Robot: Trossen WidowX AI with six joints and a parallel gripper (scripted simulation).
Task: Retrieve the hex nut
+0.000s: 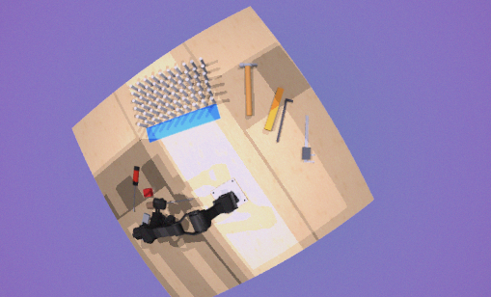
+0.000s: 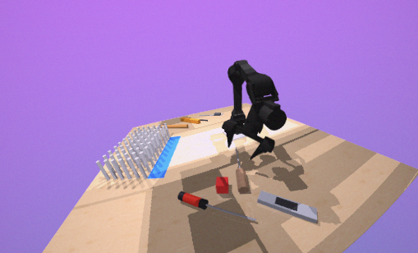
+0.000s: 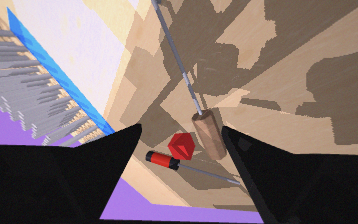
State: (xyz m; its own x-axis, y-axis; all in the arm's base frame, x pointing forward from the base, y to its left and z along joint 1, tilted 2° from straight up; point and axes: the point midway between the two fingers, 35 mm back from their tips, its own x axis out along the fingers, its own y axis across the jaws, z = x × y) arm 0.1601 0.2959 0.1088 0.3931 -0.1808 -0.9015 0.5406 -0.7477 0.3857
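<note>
The thin metal rod tool is 70 mm below my gripper tip, 30 mm to the right of it and 20 mm behind it. Round my gripper tip: red cube: 100 mm ahead, 70 mm below, 50 mm to the left; flat grey bar: 210 mm to the left, 70 mm below, 30 mm behind; blue taped strip: 310 mm to the right, 280 mm ahead, 90 mm below.
</note>
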